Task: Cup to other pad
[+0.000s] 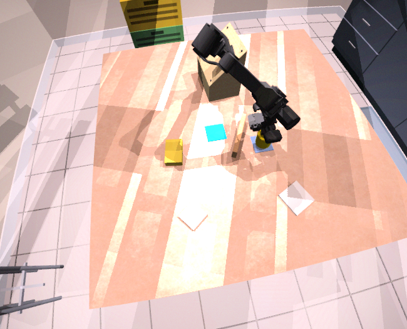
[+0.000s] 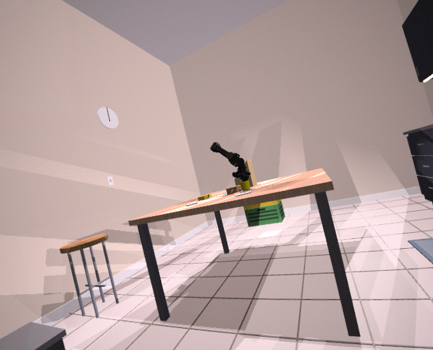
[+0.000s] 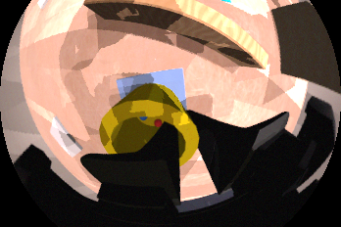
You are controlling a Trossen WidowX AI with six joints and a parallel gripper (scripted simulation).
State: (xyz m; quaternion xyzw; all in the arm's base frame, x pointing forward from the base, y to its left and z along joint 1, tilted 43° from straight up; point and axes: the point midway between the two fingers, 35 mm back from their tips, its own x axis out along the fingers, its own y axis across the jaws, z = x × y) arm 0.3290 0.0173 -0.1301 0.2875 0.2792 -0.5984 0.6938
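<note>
Now: the pale blue pad 4 cm below my gripper tip and 3 cm ahead of it. From my gripper tip the other things lie so: cyan pad 19 cm to the right, 6 cm behind, 4 cm below; yellow cup 2 cm ahead; low wooden bar 9 cm to the right, 2 cm below, 1 cm behind.
</note>
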